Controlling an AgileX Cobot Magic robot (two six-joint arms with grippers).
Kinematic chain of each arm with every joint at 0, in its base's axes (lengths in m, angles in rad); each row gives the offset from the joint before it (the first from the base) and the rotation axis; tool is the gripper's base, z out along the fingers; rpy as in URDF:
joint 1: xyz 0 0 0.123 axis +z
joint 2: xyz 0 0 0 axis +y
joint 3: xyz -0.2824 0 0.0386 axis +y
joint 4: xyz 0.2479 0 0.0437 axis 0.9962 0 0.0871
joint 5: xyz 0 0 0 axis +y
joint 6: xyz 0.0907 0 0.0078 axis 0.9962 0 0.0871
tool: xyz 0 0 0 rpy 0 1.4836 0
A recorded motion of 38 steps. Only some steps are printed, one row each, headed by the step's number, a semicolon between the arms.
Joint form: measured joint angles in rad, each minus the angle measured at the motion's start. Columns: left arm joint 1, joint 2, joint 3, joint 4, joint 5, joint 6; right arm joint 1, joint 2, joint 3, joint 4, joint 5, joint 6.
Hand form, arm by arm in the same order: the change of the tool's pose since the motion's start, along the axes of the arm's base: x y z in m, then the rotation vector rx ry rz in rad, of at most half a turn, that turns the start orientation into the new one. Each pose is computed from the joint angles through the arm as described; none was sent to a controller.
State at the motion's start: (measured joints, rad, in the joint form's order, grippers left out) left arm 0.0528 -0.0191 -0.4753 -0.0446 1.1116 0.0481; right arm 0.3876 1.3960 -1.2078 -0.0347 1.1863 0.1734
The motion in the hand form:
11: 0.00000 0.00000 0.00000 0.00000 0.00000 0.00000; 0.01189 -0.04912 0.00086 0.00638 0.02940 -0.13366
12: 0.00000 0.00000 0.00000 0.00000 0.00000 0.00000; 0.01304 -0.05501 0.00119 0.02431 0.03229 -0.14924
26: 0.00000 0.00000 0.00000 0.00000 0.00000 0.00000; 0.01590 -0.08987 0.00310 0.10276 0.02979 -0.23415
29: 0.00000 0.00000 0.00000 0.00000 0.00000 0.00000; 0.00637 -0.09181 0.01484 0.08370 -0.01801 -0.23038
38: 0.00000 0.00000 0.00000 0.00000 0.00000 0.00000; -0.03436 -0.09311 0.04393 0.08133 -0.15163 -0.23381
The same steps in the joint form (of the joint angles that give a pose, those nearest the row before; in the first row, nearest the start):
11: 0.0000 0.0000 0.0000 0.0000 0.0000 0.0000; -0.2019 0.0000 -0.0060 0.0347 0.0312 -0.0749
12: 0.0000 0.0000 0.0000 0.0000 0.0000 0.0000; -0.2319 0.0000 -0.0072 0.0570 0.0312 -0.0917
26: 0.0000 0.0000 0.0000 0.0000 0.0000 0.0000; -0.3971 -0.0047 -0.0072 0.1571 0.0294 -0.1831
29: 0.0000 0.0000 0.0000 0.0000 0.0000 0.0000; -0.3970 -0.0511 -0.0072 0.1330 0.0303 -0.1831
38: 0.0000 0.0000 0.0000 0.0000 0.0000 0.0000; -0.3970 -0.2230 0.0313 0.1132 0.0309 -0.1734

